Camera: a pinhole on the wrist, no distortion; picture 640 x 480 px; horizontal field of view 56.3 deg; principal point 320.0 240.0 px. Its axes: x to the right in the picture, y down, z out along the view. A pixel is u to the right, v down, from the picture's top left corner.
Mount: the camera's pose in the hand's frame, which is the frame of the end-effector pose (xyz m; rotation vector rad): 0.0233 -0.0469 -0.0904 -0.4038 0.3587 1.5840
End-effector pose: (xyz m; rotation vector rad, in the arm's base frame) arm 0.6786 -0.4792 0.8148 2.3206 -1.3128 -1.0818
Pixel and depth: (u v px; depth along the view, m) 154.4 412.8 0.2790
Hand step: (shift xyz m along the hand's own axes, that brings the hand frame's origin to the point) -0.0650 0.0100 0.1912
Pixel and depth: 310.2 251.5 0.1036
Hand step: 0.0174 -0.0005 0.0021
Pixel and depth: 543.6 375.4 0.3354
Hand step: -0.0703 0.2156 0.1469
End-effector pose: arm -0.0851 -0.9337 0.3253 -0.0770 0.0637 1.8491
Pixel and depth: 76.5 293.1 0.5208
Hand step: -0.0348 0.0046 0.4684
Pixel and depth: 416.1 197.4 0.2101
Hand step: 0.0288 0.0812 0.0801
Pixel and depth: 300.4 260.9 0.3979
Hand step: -0.0054 0.1253 0.2676
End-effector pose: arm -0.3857 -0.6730 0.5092 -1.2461 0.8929 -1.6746
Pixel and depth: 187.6 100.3 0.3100
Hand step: 0.0863 0.0399 0.2171
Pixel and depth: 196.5 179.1 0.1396
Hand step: 0.0332 -0.0069 0.0468
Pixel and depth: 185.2 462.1 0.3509
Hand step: -0.1173 0.0391 0.2549
